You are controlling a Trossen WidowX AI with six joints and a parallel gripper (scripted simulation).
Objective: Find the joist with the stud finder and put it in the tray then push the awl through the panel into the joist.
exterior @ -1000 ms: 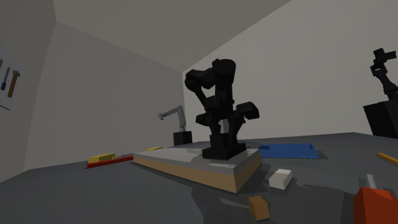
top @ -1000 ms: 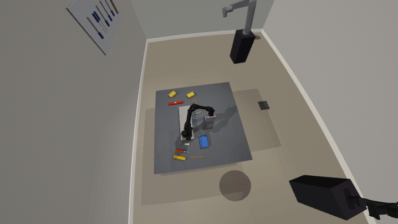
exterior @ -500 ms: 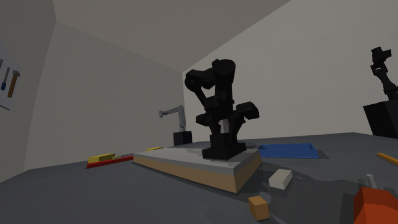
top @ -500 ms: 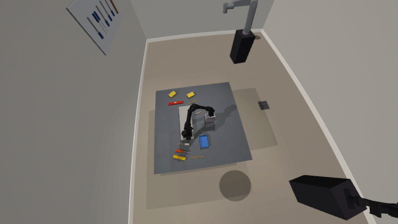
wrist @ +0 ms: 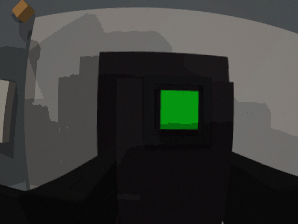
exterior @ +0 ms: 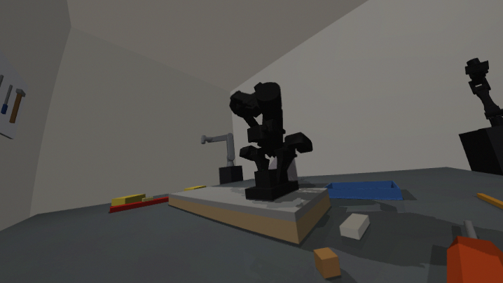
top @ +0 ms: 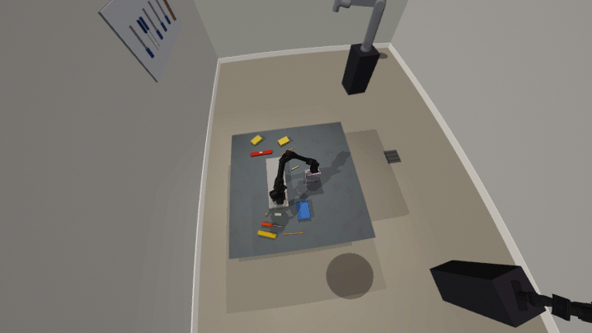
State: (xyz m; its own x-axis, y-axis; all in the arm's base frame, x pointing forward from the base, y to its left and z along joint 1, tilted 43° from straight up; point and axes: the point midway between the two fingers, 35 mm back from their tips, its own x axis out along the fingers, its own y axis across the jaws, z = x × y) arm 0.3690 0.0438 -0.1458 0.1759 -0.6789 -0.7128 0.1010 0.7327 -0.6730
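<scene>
The blue tray lies 20 cm behind my gripper tip, 17 cm to the left of it and 5 cm below it. Round my gripper tip: square light (3 cm above, 2 cm ahead); white block (15 cm to the left, 6 cm below, 3 cm ahead); black stud finder (2 cm above, 1 cm ahead).
</scene>
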